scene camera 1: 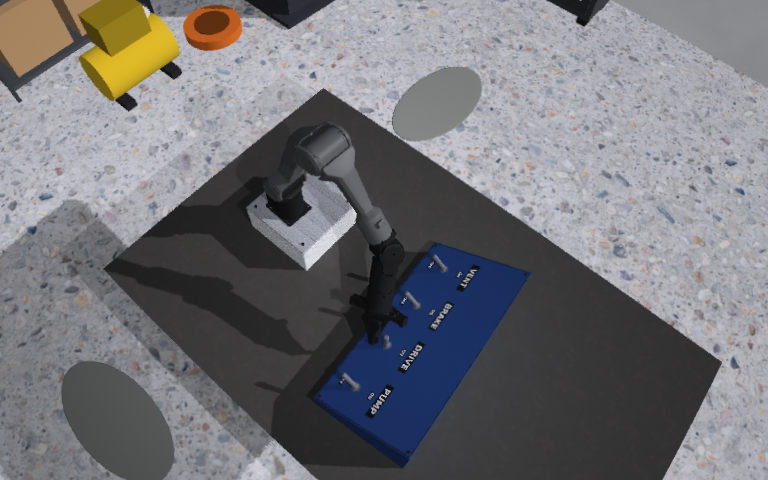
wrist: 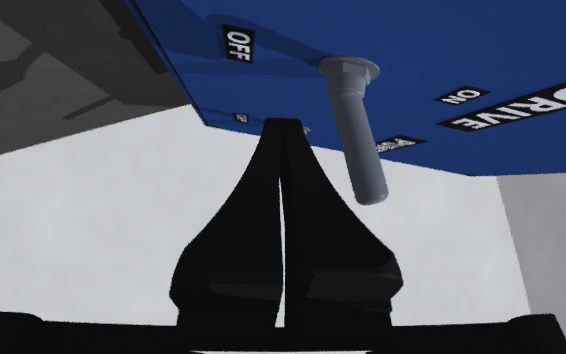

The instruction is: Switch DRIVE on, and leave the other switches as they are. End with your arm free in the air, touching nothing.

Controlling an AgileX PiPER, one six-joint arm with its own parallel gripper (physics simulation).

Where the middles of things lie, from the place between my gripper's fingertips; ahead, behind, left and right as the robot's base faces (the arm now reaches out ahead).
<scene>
Now: hand 20 mm to the right of the drive lever (wrist: 369,185), 20 mm short of it and 10 mm below it. Round my hand: blue switch panel (scene camera 1: 402,387): 90 mm to the left, 90 mm ahead, 30 mm below.
</scene>
